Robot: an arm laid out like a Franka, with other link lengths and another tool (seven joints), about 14 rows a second.
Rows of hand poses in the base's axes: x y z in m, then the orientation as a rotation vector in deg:
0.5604 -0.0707 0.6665 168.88 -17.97 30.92
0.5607 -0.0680 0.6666 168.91 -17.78 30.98
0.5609 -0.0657 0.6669 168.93 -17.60 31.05
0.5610 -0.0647 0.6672 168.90 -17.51 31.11
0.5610 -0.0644 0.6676 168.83 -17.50 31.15
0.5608 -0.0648 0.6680 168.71 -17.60 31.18
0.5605 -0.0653 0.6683 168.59 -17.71 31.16
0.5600 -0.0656 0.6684 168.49 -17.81 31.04
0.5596 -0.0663 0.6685 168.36 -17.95 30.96
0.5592 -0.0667 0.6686 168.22 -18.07 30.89
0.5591 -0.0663 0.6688 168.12 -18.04 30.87
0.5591 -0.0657 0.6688 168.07 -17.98 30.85
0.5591 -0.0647 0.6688 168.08 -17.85 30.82
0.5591 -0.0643 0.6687 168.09 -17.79 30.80
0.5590 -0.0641 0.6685 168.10 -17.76 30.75
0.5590 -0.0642 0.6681 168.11 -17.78 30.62
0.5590 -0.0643 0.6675 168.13 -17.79 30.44
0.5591 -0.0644 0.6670 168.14 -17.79 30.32
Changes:
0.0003 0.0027 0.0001 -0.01 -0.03 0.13
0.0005 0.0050 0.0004 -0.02 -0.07 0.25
0.0006 0.0060 0.0007 -0.06 -0.10 0.31
0.0006 0.0063 0.0011 -0.13 -0.13 0.30
0.0004 0.0059 0.0015 -0.22 -0.16 0.21
0.0001 0.0054 0.0018 -0.31 -0.15 0.11
-0.0004 0.0051 0.0019 -0.40 -0.08 0.02
-0.0008 0.0044 0.0020 -0.50 -0.04 -0.11
-0.0012 0.0040 0.0021 -0.61 0.00 -0.22
-0.0013 0.0044 0.0023 -0.72 0.01 -0.23
-0.0013 0.0050 0.0023 -0.78 0.03 -0.20
-0.0013 0.0060 0.0023 -0.80 0.06 -0.12
-0.0013 0.0064 0.0022 -0.81 0.07 -0.08
-0.0014 0.0066 0.0020 -0.81 0.11 -0.06
-0.0014 0.0065 0.0016 -0.81 0.19 -0.08
-0.0014 0.0064 0.0010 -0.81 0.31 -0.10
-0.0013 0.0063 0.0005 -0.81 0.39 -0.11

